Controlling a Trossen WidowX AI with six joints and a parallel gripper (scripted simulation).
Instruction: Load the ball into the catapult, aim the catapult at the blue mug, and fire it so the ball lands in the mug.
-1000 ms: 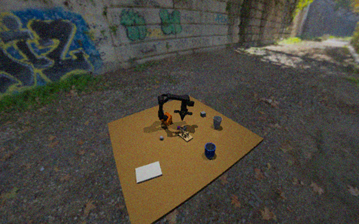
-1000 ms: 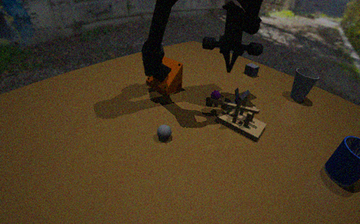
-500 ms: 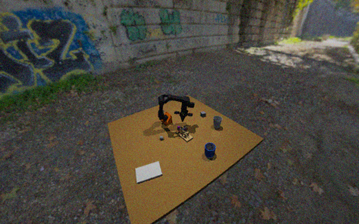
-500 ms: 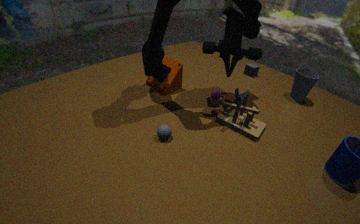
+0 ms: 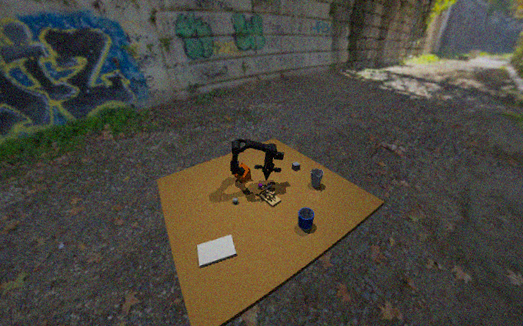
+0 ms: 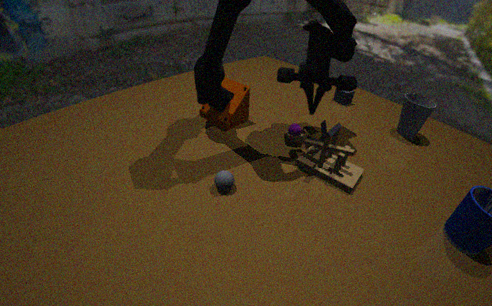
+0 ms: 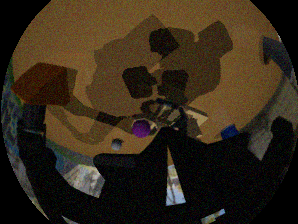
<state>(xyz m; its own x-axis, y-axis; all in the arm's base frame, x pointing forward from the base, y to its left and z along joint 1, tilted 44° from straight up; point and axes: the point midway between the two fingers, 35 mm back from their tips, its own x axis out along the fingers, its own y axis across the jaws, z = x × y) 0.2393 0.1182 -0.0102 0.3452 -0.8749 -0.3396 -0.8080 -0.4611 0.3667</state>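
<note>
The purple ball is 10 mm behind my gripper tip, 50 mm to the right of it and 30 mm below it. Round my gripper tip: wooden catapult: 60 mm ahead, 30 mm to the right, 40 mm below; small cube: 70 mm behind, 360 mm to the left, 70 mm below; grey ball: 20 mm behind, 250 mm to the right, 70 mm below.
</note>
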